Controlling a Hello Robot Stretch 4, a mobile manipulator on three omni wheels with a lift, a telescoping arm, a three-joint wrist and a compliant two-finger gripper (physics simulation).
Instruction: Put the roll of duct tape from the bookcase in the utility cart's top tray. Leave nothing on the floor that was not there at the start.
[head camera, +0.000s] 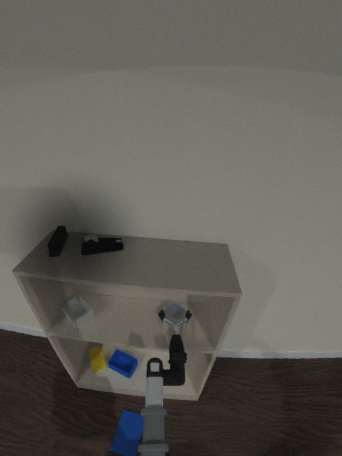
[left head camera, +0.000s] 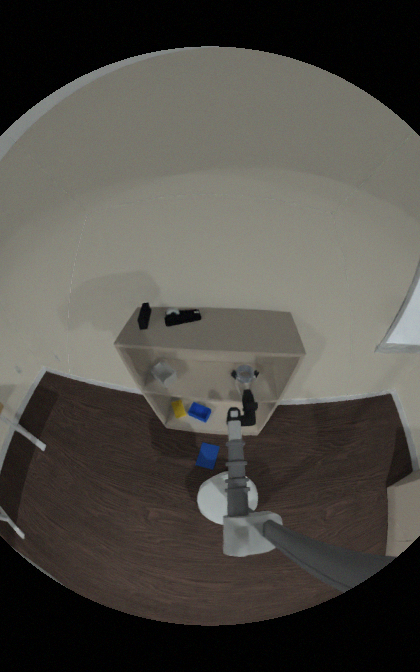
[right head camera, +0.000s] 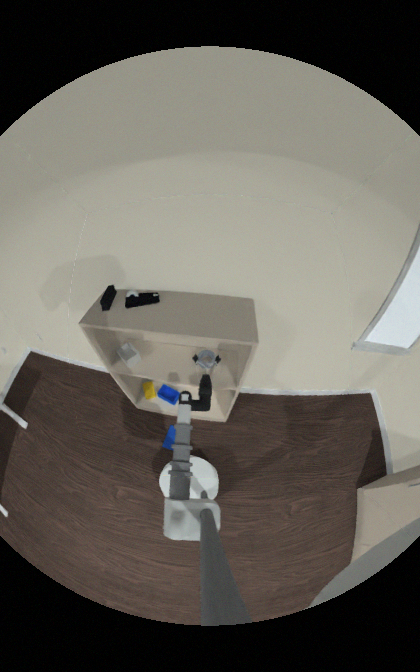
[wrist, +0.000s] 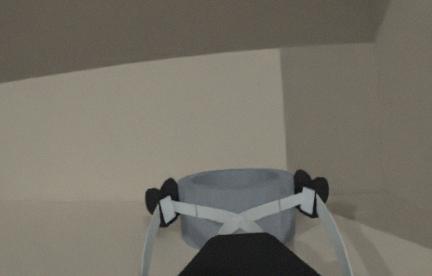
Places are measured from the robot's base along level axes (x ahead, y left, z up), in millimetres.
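Pixels of known places: gripper, fingertip midpoint: (head camera: 174, 310).
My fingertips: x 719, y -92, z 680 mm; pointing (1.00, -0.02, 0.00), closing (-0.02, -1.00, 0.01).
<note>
Behind a point stands the place of what it marks.
The roll of duct tape (head camera: 175, 322) {z 686, x 649, y -91 mm} (left head camera: 245, 381) (right head camera: 206, 365) (wrist: 237, 198) {z 690, x 649, y -91 mm} is a grey-blue ring lying flat on the upper inner shelf of the bookcase (head camera: 180, 265) {z 1032, x 658, y -86 mm} (left head camera: 240, 330) (right head camera: 200, 312), toward its right side. My gripper (head camera: 175, 314) {z 680, x 719, y -92 mm} (left head camera: 245, 374) (right head camera: 206, 358) (wrist: 235, 190) {z 680, x 719, y -92 mm} reaches in from the front and is shut on the roll, with one black fingertip pressed to its left side and one to its right. The lower front of the roll is hidden behind the gripper's body in the wrist view. I cannot make out the utility cart in these views.
A whitish open box (head camera: 79, 314) {z 660, x 696, y 376 mm} stands left on the same shelf. A yellow block (head camera: 97, 358) {z 117, x 732, y 386 mm} and a blue bin (head camera: 122, 363) {z 74, x 724, y 221 mm} are below. Two black objects lie on top. A blue box (left head camera: 207, 455) is on the floor beside my arm. A beige box-shaped unit (left head camera: 404, 515) stands right.
</note>
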